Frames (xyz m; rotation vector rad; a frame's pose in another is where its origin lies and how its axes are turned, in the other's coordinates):
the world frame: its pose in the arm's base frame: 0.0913 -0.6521 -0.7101 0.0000 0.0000 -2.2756
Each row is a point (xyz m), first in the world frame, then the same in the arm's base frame.
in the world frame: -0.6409 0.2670 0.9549
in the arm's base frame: 0.7099 -0.3369 0.2448
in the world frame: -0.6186 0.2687 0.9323
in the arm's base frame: 0.6968 -0.3550 0.2222
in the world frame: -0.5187 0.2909 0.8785
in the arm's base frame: 0.6489 -0.4455 0.1684
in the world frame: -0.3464 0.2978 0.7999
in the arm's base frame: 0.5426 -0.5812 0.0898
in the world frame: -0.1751 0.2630 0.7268
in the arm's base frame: 0.4051 -0.6891 0.0167
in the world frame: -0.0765 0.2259 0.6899
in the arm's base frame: 0.3129 -0.7402 -0.0202
